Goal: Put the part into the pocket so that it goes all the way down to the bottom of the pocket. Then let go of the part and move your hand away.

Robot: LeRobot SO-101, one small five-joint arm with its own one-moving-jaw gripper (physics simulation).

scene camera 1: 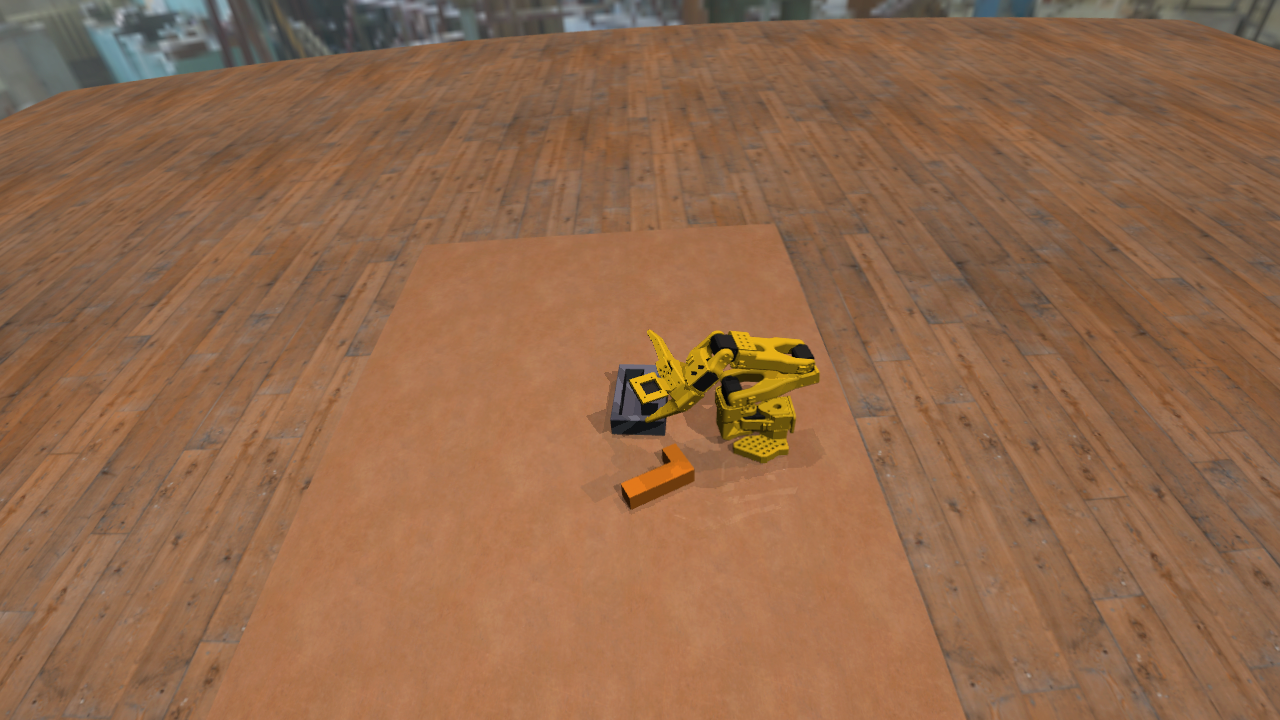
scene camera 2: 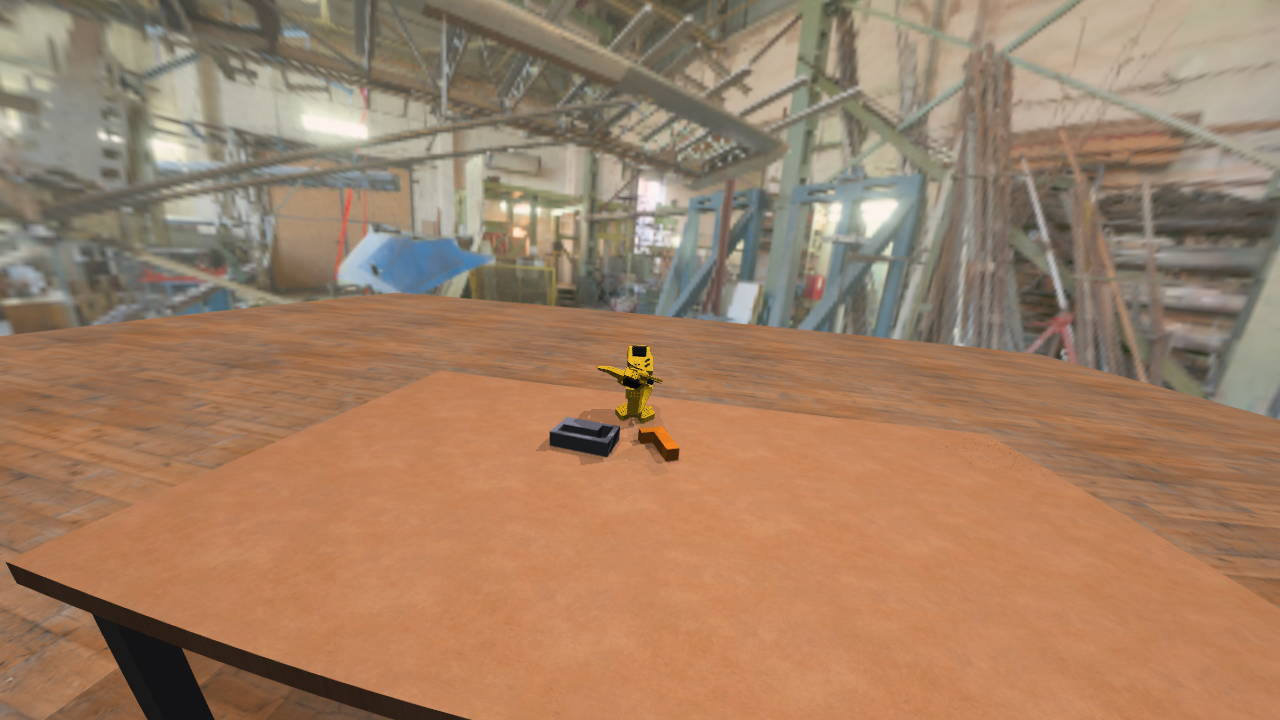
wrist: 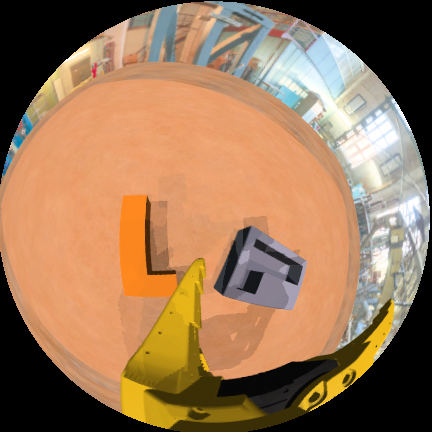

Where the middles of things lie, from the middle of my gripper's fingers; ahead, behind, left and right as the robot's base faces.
My gripper is now 140 mm above the dark grey pocket block [scene camera 1: 628, 416], 70 mm to the left of it and 40 mm short of it. From my hand the other things lie so: orange block [scene camera 1: 677, 472]: 150 mm below, 100 mm to the left, 20 mm ahead.
